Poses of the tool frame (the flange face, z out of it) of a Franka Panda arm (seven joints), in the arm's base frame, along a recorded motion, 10 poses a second.
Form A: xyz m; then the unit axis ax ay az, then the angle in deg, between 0 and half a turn.
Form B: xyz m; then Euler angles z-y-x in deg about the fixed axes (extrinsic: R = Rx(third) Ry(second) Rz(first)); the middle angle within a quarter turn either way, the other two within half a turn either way. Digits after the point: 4 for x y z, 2 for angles.
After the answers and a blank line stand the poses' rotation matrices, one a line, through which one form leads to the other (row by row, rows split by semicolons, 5 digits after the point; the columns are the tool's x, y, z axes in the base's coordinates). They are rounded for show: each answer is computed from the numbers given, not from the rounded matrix.
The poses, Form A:
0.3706 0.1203 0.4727 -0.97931 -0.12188 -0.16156 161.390
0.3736 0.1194 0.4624 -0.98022 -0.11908 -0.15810 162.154
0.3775 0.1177 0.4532 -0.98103 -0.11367 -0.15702 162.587
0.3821 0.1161 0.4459 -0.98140 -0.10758 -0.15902 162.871
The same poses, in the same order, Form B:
0.3706 0.1203 0.4727 -17.15 15.62 -158.63
0.3736 0.1194 0.4624 -16.65 15.43 -159.53
0.3775 0.1177 0.4532 -15.96 15.49 -160.07
0.3821 0.1161 0.4459 -15.27 15.87 -160.41

0.92023 0.28403 0.26927; 0.18092 -0.91878 0.35087; 0.34706 -0.27417 -0.89687
0.92353 0.27628 0.26599; 0.17938 -0.92421 0.33714; 0.33898 -0.26365 -0.90310
0.92657 0.26491 0.26701; 0.17093 -0.92892 0.32846; 0.33504 -0.25870 -0.90599
0.92791 0.25331 0.27352; 0.15964 -0.93301 0.32250; 0.33688 -0.25559 -0.90619

